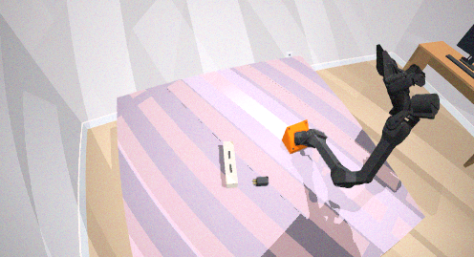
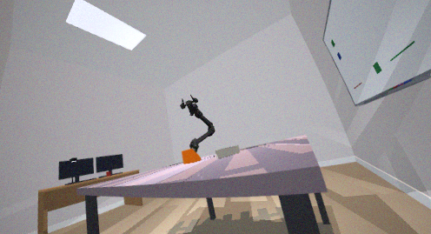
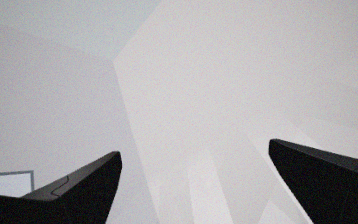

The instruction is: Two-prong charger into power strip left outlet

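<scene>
Right now my gripper tip is 29 cm short of the black two-prong charger, 4 cm to the right of it and 61 cm above it.
</scene>
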